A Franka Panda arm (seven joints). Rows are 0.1 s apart.
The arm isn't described. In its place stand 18 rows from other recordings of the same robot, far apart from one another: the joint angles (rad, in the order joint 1, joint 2, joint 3, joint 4, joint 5, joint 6, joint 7), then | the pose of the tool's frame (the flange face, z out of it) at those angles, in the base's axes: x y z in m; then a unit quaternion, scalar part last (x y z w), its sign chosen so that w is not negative.
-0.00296 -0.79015 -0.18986 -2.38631 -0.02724 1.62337 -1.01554 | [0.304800 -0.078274 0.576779 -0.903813 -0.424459 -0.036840 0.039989]
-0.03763 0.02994 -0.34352 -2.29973 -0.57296 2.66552 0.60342 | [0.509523 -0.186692 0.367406 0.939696 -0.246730 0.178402 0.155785]
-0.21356 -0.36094 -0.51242 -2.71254 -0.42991 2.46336 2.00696 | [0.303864 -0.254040 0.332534 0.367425 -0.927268 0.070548 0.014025]
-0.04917 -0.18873 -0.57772 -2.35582 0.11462 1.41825 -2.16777 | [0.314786 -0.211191 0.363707 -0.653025 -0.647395 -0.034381 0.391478]
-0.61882 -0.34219 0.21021 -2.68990 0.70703 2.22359 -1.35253 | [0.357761 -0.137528 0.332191 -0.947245 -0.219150 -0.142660 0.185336]
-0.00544 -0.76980 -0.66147 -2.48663 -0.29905 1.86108 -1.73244 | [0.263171 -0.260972 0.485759 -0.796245 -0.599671 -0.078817 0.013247]
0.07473 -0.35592 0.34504 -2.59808 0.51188 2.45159 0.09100 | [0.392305 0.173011 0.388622 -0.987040 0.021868 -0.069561 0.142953]
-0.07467 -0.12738 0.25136 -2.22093 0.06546 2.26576 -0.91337 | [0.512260 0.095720 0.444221 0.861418 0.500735 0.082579 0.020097]
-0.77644 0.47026 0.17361 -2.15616 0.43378 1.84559 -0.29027 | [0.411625 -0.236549 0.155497 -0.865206 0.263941 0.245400 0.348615]
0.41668 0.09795 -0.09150 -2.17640 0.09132 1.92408 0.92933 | [0.476763 0.167615 0.323577 0.932324 -0.315206 -0.161222 0.073656]
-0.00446 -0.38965 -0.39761 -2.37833 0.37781 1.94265 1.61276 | [0.401755 -0.151322 0.460112 -0.466836 0.848931 0.175579 0.174792]
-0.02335 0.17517 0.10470 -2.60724 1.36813 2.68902 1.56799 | [0.403137 0.003308 0.175295 -0.174918 0.949609 0.216373 0.144324]
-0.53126 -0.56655 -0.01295 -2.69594 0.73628 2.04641 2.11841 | [0.323433 -0.152466 0.408708 -0.049110 0.946650 0.251834 0.194993]
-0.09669 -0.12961 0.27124 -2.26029 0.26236 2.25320 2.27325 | [0.502152 0.097943 0.425634 -0.427532 0.897622 0.063348 0.086474]
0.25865 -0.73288 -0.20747 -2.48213 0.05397 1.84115 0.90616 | [0.342702 0.012002 0.532731 -0.912086 0.396781 0.011013 0.102677]
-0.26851 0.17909 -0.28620 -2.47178 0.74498 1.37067 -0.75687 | [0.333213 -0.113210 0.228154 -0.770329 0.088785 0.247285 0.581000]
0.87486 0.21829 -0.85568 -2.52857 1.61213 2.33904 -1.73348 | [0.436848 0.008387 0.205110 -0.908820 -0.178836 -0.234750 0.294885]
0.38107 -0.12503 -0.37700 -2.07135 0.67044 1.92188 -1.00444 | [0.522038 0.039743 0.495053 -0.876771 -0.350662 -0.141082 0.297329]
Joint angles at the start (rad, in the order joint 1, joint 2, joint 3, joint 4, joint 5, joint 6, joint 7):
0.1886, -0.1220, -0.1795, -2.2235, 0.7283, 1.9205, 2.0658
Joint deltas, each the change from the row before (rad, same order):
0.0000, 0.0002, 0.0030, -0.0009, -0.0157, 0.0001, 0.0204
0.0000, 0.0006, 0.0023, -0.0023, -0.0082, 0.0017, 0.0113
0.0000, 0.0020, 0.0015, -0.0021, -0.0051, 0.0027, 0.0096
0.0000, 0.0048, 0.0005, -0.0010, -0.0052, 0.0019, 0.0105
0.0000, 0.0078, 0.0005, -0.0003, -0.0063, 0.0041, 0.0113
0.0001, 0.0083, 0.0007, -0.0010, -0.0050, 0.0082, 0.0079
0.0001, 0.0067, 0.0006, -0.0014, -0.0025, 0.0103, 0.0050
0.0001, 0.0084, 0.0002, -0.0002, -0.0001, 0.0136, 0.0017
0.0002, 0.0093, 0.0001, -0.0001, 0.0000, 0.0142, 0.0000
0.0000, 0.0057, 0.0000, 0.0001, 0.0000, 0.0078, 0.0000
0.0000, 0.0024, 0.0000, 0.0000, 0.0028, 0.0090, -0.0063
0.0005, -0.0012, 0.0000, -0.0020, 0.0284, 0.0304, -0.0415
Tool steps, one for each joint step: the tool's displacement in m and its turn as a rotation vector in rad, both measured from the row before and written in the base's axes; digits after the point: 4 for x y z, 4 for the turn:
-0.0007, 0.0007, -0.0011, -0.0154, 0.0136, -0.0048
-0.0006, 0.0006, -0.0016, -0.0089, 0.0084, -0.0032
-0.0002, 0.0003, -0.0020, -0.0066, 0.0078, -0.0049
0.0002, -0.0001, -0.0029, -0.0069, 0.0106, -0.0061
0.0009, -0.0003, -0.0040, -0.0092, 0.0115, -0.0074
0.0012, -0.0004, -0.0044, -0.0093, 0.0075, -0.0073
0.0012, -0.0005, -0.0036, -0.0072, 0.0029, -0.0075
0.0020, -0.0008, -0.0037, -0.0063, -0.0011, -0.0083
0.0021, -0.0008, -0.0041, -0.0065, -0.0018, -0.0073
0.0012, -0.0005, -0.0025, -0.0037, -0.0006, -0.0041
0.0012, -0.0005, -0.0007, -0.0007, -0.0083, -0.0012
0.0032, -0.0009, 0.0020, 0.0152, -0.0463, 0.0016

